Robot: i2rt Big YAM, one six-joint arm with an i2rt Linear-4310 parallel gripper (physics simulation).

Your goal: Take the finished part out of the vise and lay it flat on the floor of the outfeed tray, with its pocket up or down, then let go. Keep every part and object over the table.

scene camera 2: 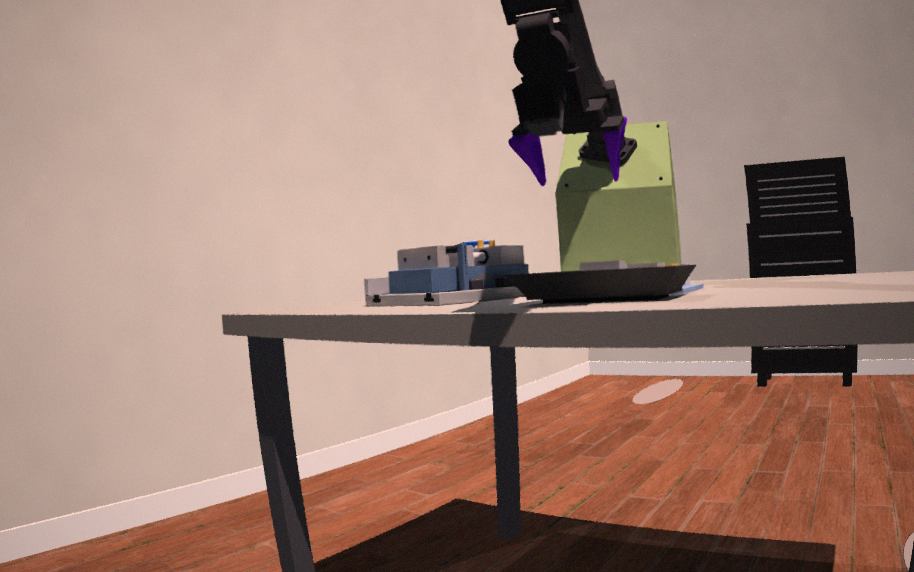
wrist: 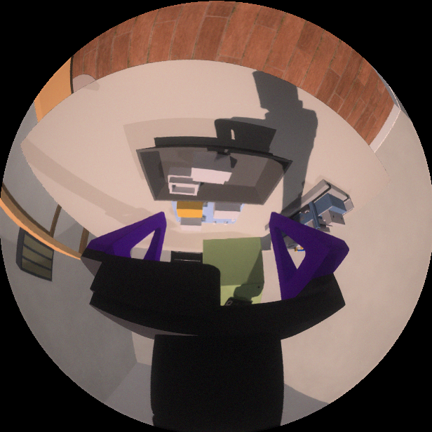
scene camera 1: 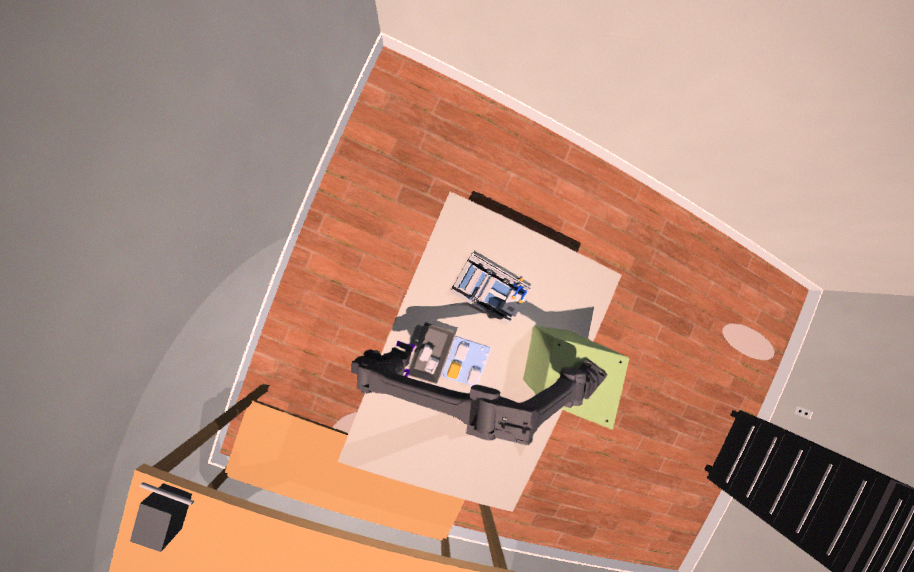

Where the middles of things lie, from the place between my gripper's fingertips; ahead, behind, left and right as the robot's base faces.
Now: hand 230 mm past the light blue plate (scene camera 1: 474,357), 90 mm to the left of it and 150 mm above it. Also, from my hand: vise (scene camera 2: 428,280) 100 mm behind, 400 mm to the right, 110 mm below.
